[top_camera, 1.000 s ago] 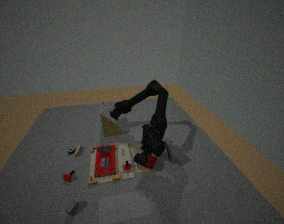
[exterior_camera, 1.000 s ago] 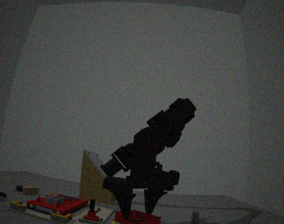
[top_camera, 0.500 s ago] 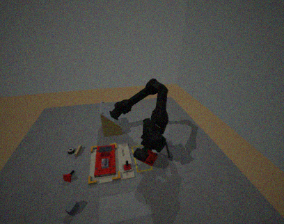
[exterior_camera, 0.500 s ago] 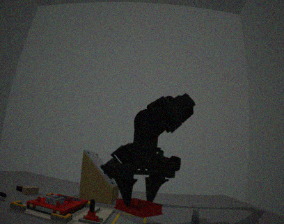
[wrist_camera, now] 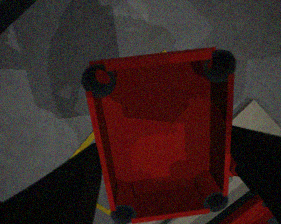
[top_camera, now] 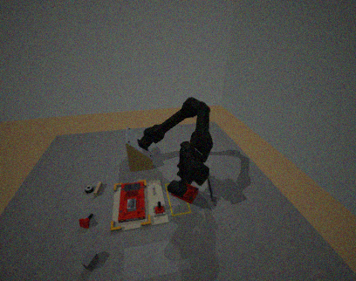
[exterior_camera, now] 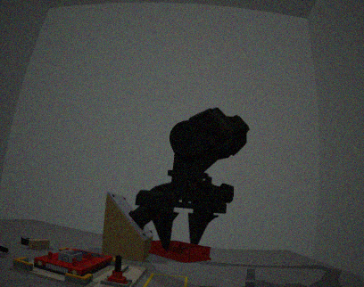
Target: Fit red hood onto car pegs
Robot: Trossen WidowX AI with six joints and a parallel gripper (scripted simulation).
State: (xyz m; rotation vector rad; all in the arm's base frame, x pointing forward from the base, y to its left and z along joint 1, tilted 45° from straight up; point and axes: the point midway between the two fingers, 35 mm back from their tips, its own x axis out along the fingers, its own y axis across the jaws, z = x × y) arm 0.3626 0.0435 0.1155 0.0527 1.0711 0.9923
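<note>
My gripper tip is 1 cm above the red hood. The rest, counted from my gripper tip: tan block: 21 cm behind, 37 cm to the right, 8 cm below; then wheel: 22 cm behind, 41 cm to the right, 8 cm below.
</note>
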